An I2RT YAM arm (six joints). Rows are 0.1 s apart.
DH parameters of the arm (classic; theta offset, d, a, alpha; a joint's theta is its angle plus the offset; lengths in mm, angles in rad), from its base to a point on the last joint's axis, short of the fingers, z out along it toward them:
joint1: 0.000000 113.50 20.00 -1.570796
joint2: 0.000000 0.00 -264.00 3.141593
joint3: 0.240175 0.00 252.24 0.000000
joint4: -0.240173 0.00 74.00 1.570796
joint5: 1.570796 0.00 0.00 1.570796
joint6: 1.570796 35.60 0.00 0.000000
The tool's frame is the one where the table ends.
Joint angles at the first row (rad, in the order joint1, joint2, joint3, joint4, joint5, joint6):
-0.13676 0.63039 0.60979 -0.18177 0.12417 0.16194
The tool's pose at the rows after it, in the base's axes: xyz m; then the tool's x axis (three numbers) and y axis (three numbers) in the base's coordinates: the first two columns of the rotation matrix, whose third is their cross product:
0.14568 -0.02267 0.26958 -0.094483 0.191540 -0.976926 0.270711 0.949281 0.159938
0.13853 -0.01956 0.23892 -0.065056 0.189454 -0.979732 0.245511 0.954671 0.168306
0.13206 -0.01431 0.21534 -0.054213 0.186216 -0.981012 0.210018 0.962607 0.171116
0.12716 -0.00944 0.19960 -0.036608 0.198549 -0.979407 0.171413 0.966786 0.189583
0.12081 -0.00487 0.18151 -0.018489 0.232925 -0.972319 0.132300 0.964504 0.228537
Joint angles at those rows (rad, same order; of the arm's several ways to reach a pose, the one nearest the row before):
-0.12300 0.51596 0.44079 -0.06807 0.13030 0.18101
-0.10895 0.43275 0.29852 0.02456 0.12337 0.18368
-0.07494 0.35499 0.19473 0.06813 0.12343 0.18406
-0.04026 0.28750 0.12228 0.09522 0.12149 0.19970
-0.00515 0.18631 0.04328 0.09400 0.11959 0.23671

